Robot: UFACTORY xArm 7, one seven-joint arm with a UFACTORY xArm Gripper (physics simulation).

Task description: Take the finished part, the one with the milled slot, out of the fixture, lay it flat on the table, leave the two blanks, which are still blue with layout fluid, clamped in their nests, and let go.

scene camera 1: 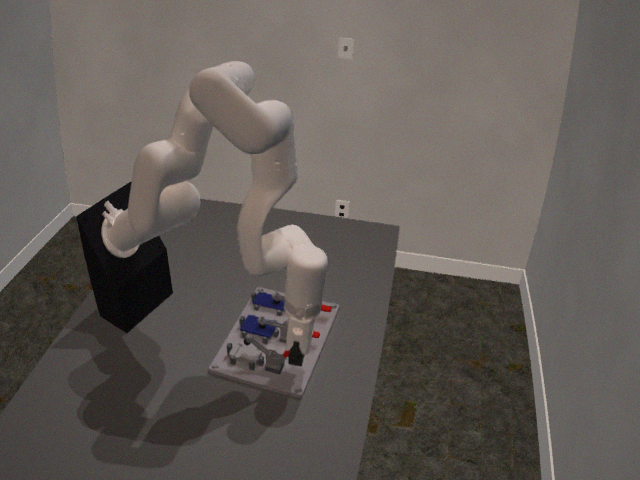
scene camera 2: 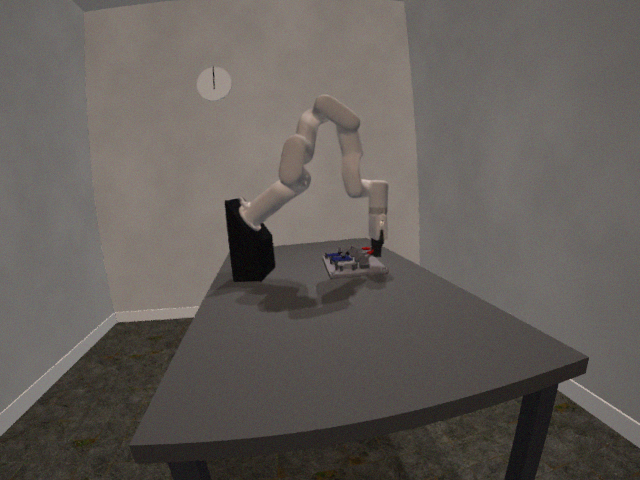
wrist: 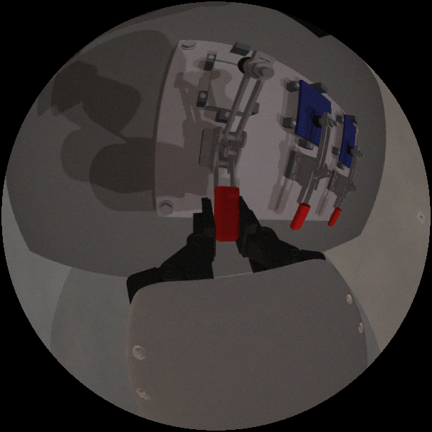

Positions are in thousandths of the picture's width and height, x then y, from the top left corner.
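Observation:
There is a clamp arm (wrist: 601, 154) here, and I can see a blue blank (wrist: 712, 235) as well. I also see a finished part (wrist: 522, 179).

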